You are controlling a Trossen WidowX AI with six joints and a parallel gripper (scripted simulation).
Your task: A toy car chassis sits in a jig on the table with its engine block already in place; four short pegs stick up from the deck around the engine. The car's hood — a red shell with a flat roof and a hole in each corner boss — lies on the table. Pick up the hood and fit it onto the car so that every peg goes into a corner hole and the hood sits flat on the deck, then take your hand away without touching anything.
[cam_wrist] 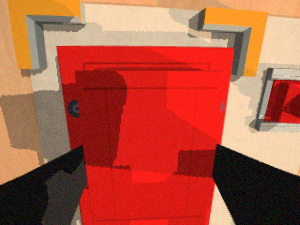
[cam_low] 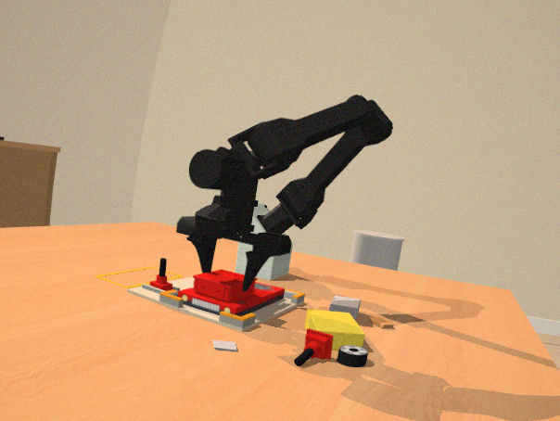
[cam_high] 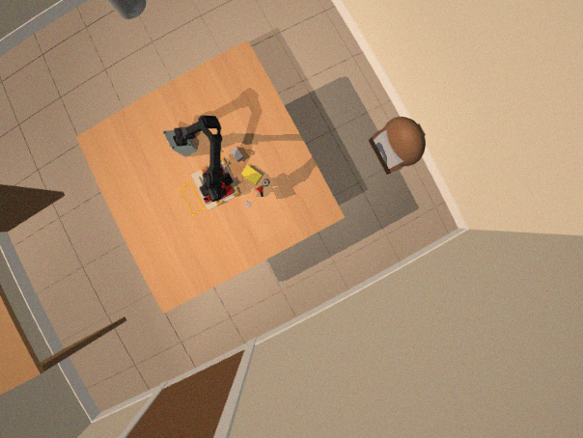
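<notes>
Now: the hood 10 mm above my gripper tip. Also, from my gripper tip: grey plate: 170 mm ahead, 90 mm to the left, 40 mm below; pale jig: 30 mm behind, 20 mm to the right, 30 mm below; grey engine block: 10 mm to the left, 10 mm below.
</notes>
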